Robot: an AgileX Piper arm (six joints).
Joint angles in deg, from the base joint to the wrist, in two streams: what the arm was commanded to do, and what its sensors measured. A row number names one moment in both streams.
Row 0, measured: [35.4, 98.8, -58.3, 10.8, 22.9, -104.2]
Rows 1 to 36, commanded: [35.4, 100.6, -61.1, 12.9, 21.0, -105.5]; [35.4, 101.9, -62.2, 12.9, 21.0, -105.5]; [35.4, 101.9, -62.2, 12.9, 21.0, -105.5]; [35.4, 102.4, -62.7, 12.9, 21.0, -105.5]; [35.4, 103.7, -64.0, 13.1, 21.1, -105.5]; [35.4, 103.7, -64.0, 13.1, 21.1, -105.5]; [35.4, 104.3, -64.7, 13.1, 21.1, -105.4]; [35.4, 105.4, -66.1, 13.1, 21.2, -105.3]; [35.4, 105.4, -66.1, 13.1, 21.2, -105.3]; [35.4, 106.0, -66.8, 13.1, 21.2, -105.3]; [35.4, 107.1, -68.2, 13.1, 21.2, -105.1]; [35.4, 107.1, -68.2, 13.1, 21.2, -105.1]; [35.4, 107.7, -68.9, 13.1, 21.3, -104.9]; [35.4, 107.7, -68.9, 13.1, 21.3, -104.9]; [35.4, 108.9, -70.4, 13.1, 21.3, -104.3]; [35.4, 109.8, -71.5, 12.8, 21.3, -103.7]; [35.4, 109.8, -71.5, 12.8, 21.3, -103.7]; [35.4, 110.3, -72.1, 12.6, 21.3, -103.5]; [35.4, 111.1, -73.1, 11.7, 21.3, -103.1]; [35.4, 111.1, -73.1, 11.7, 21.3, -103.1]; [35.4, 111.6, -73.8, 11.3, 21.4, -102.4]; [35.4, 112.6, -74.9, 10.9, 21.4, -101.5]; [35.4, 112.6, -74.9, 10.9, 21.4, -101.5]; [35.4, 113.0, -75.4, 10.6, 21.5, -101.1]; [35.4, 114.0, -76.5, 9.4, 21.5, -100.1]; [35.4, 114.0, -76.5, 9.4, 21.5, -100.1]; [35.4, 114.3, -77.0, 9.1, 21.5, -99.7]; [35.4, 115.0, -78.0, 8.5, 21.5, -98.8]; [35.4, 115.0, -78.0, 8.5, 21.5, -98.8]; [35.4, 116.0, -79.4, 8.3, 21.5, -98.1]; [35.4, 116.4, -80.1, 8.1, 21.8, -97.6]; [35.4, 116.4, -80.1, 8.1, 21.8, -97.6]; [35.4, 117.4, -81.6, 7.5, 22.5, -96.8]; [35.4, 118.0, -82.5, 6.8, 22.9, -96.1]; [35.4, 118.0, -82.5, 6.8, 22.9, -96.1]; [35.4, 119.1, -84.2, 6.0, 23.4, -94.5]
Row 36, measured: [35.4, 118.5, -81.2, 7.1, 25.3, -96.8]
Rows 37 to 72, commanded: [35.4, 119.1, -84.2, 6.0, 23.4, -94.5]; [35.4, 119.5, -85.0, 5.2, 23.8, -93.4]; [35.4, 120.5, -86.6, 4.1, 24.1, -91.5]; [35.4, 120.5, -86.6, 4.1, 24.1, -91.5]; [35.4, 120.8, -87.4, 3.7, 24.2, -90.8]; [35.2, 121.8, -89.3, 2.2, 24.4, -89.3]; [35.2, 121.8, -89.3, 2.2, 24.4, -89.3]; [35.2, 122.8, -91.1, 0.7, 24.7, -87.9]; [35.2, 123.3, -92.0, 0.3, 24.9, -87.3]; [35.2, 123.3, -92.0, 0.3, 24.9, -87.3]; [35.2, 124.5, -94.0, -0.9, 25.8, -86.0]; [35.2, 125.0, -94.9, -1.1, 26.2, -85.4]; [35.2, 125.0, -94.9, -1.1, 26.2, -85.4]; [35.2, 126.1, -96.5, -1.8, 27.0, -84.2]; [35.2, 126.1, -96.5, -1.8, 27.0, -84.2]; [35.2, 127.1, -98.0, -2.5, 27.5, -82.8]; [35.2, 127.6, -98.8, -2.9, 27.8, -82.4]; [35.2, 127.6, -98.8, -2.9, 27.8, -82.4]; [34.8, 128.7, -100.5, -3.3, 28.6, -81.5]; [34.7, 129.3, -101.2, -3.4, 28.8, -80.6]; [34.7, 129.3, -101.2, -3.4, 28.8, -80.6]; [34.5, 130.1, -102.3, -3.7, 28.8, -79.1]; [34.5, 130.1, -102.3, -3.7, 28.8, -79.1]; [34.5, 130.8, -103.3, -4.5, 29.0, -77.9]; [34.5, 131.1, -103.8, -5.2, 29.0, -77.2]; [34.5, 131.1, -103.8, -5.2, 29.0, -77.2]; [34.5, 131.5, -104.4, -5.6, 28.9, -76.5]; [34.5, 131.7, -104.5, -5.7, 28.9, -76.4]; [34.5, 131.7, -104.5, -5.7, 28.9, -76.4]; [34.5, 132.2, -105.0, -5.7, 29.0, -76.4]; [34.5, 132.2, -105.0, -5.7, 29.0, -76.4]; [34.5, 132.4, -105.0, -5.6, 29.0, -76.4]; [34.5, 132.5, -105.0, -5.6, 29.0, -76.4]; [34.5, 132.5, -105.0, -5.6, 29.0, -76.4]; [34.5, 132.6, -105.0, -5.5, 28.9, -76.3]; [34.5, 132.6, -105.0, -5.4, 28.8, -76.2]
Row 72, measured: [34.7, 132.9, -104.3, -5.4, 30.2, -77.1]
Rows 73 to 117, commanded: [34.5, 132.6, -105.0, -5.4, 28.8, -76.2]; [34.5, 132.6, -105.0, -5.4, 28.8, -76.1]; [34.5, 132.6, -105.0, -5.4, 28.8, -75.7]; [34.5, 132.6, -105.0, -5.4, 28.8, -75.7]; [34.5, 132.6, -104.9, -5.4, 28.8, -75.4]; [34.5, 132.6, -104.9, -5.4, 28.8, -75.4]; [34.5, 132.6, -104.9, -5.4, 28.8, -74.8]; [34.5, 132.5, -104.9, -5.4, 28.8, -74.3]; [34.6, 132.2, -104.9, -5.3, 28.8, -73.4]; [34.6, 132.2, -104.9, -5.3, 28.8, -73.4]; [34.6, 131.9, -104.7, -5.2, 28.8, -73.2]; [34.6, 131.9, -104.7, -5.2, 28.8, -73.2]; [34.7, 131.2, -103.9, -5.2, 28.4, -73.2]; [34.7, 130.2, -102.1, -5.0, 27.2, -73.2]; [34.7, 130.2, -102.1, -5.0, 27.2, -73.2]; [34.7, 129.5, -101.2, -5.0, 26.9, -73.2]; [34.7, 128.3, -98.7, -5.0, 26.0, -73.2]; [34.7, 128.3, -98.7, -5.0, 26.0, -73.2]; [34.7, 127.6, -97.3, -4.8, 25.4, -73.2]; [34.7, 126.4, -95.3, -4.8, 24.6, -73.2]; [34.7, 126.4, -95.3, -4.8, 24.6, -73.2]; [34.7, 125.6, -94.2, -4.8, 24.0, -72.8]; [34.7, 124.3, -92.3, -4.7, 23.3, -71.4]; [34.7, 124.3, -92.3, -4.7, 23.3, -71.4]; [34.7, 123.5, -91.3, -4.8, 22.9, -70.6]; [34.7, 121.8, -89.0, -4.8, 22.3, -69.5]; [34.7, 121.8, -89.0, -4.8, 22.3, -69.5]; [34.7, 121.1, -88.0, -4.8, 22.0, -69.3]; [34.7, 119.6, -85.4, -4.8, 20.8, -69.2]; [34.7, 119.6, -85.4, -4.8, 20.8, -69.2]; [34.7, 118.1, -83.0, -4.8, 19.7, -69.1]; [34.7, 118.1, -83.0, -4.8, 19.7, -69.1]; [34.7, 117.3, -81.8, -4.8, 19.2, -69.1]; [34.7, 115.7, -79.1, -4.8, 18.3, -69.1]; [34.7, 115.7, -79.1, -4.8, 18.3, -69.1]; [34.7, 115.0, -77.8, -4.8, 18.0, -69.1]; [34.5, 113.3, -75.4, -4.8, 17.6, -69.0]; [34.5, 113.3, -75.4, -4.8, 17.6, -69.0]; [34.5, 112.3, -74.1, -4.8, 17.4, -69.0]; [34.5, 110.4, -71.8, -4.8, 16.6, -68.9]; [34.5, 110.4, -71.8, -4.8, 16.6, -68.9]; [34.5, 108.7, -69.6, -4.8, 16.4, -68.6]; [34.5, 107.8, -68.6, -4.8, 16.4, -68.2]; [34.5, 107.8, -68.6, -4.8, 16.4, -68.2]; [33.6, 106.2, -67.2, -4.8, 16.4, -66.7]
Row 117, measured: [34.5, 108.7, -69.1, -4.9, 17.0, -69.0]
